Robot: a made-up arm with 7 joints.
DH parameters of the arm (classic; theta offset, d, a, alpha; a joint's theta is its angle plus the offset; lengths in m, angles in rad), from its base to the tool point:
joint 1: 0 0.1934 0 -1.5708
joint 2: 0 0 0 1.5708
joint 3: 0 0.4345 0.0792 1.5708
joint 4: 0 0 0.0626 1.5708
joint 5: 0 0.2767 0 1.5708
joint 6: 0 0 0.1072 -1.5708
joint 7: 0 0.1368 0 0
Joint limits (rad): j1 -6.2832..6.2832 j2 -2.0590..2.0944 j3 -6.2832..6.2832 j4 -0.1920..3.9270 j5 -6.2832..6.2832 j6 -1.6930..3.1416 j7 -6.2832..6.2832
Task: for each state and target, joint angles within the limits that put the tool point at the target. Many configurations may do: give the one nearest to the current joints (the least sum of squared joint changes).
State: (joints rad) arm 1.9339 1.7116 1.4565 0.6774 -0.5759 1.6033 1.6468
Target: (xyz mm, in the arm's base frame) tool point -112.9 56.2 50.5
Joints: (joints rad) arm 1.7690 1.6619 1.2317 0.3655 -0.6285 1.8435 1.6468
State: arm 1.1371 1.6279 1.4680 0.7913 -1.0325 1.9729 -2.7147
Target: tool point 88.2 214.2 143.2
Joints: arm 0.7413 1.1469 1.4246 0.3882 -0.7377 2.3402 -2.7147
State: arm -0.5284 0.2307 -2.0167 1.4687 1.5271 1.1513 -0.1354
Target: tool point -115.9 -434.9 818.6
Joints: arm -0.3562 0.3963 -2.1577 1.7982 1.5801 1.1445 -0.1354
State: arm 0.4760 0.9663 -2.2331 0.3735 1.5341 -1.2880 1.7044
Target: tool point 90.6 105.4 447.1
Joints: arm 0.5407 1.2049 -2.4000 0.0280 1.8013 -1.2304 1.7044
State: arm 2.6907 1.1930 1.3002 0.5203 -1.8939 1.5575 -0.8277
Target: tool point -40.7 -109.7 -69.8
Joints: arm 2.9229 1.7714 0.8898 0.2079 -1.8011 1.4955 -0.8277
